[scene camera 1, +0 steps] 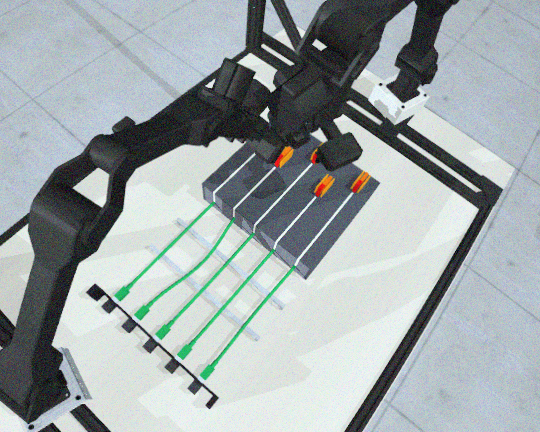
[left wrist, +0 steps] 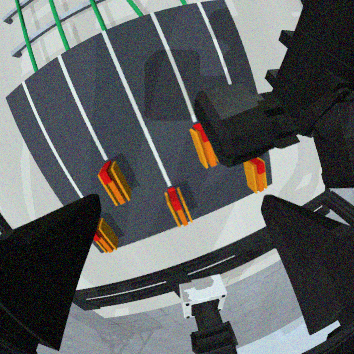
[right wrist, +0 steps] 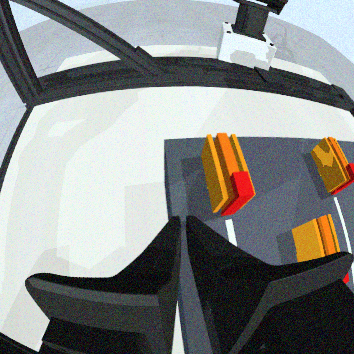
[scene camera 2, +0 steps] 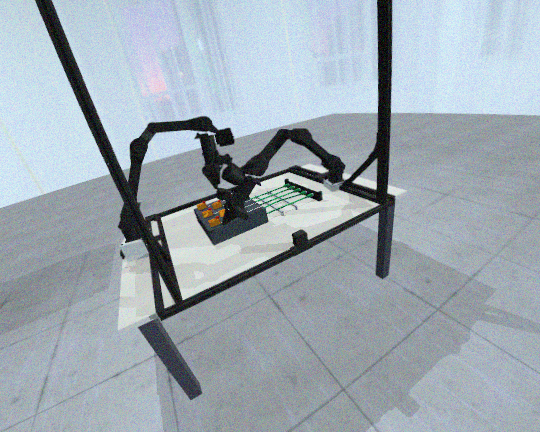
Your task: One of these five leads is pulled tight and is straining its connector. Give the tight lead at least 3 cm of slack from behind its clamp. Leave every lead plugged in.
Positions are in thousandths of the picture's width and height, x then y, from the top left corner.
Observation:
My left gripper (scene camera 1: 566,328) is open, holding nothing. Further things: my right gripper (scene camera 1: 490,297), an orange clamp (right wrist: 623,448) and a red clamp tab (right wrist: 682,524).
My left gripper shows as well in the left wrist view (left wrist: 518,575). My right gripper also shows in the left wrist view (left wrist: 750,414), in the right wrist view (right wrist: 516,629) and in scene camera 2 (scene camera 2: 414,520).

